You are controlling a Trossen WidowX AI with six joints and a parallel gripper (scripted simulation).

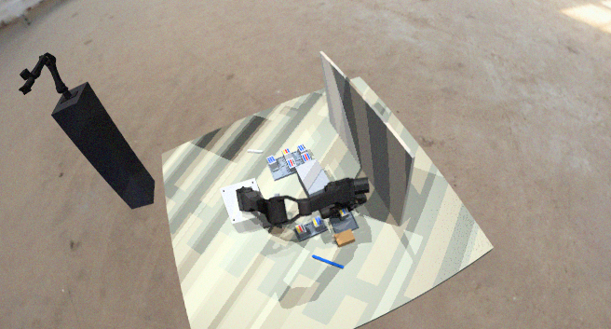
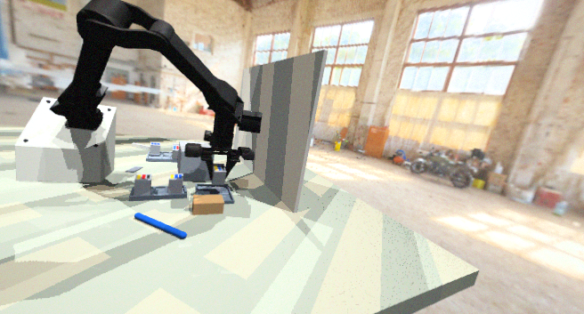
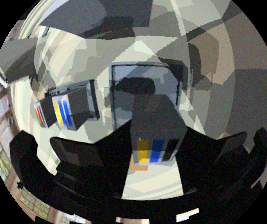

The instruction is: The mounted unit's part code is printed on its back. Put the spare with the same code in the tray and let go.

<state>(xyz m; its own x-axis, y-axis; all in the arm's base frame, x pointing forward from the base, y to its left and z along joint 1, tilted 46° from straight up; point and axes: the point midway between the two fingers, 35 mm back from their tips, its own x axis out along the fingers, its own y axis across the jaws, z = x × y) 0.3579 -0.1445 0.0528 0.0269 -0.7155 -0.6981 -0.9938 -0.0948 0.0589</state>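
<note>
My gripper tip is 40 mm above the dark tray and 10 mm past it. Round my gripper tip: mounted unit: 200 mm to the left, 70 mm behind; then blue stick: 170 mm to the right, 120 mm behind, 40 mm below; then dark piece: 250 mm behind, 200 mm to the left, 50 mm below.
</note>
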